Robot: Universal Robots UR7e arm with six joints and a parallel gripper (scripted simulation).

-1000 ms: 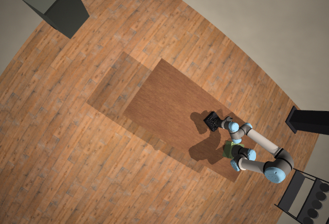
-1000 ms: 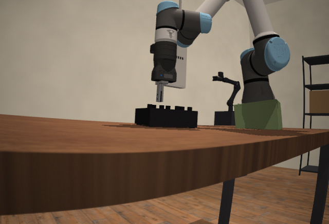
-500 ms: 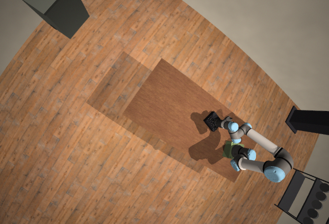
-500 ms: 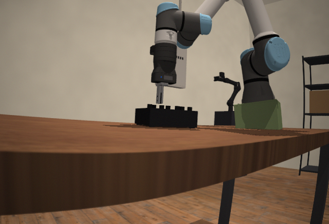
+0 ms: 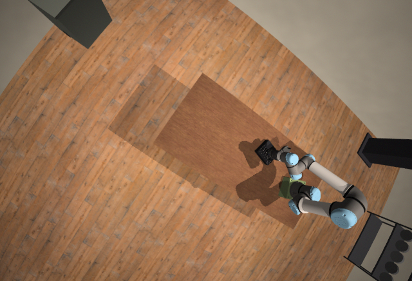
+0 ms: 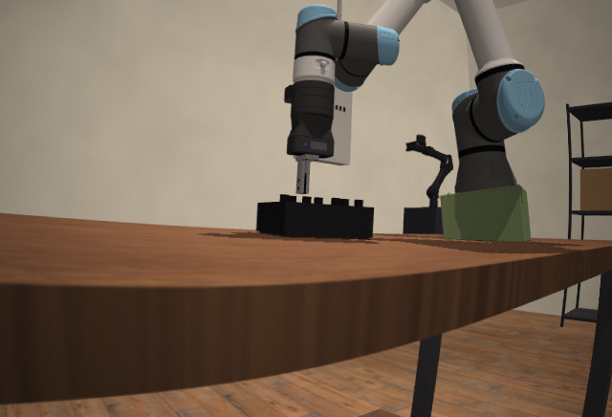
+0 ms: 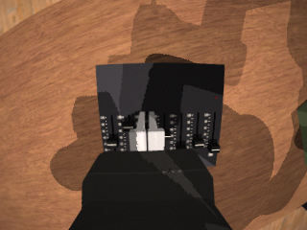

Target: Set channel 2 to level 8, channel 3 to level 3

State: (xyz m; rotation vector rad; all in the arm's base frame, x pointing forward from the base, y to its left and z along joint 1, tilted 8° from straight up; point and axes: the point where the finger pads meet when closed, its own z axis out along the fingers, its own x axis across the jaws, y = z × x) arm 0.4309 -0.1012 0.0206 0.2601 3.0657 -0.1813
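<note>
Now: the fader cap 5 cm ahead of my hand, 2 cm to the left of it and 3 cm below it.
</note>
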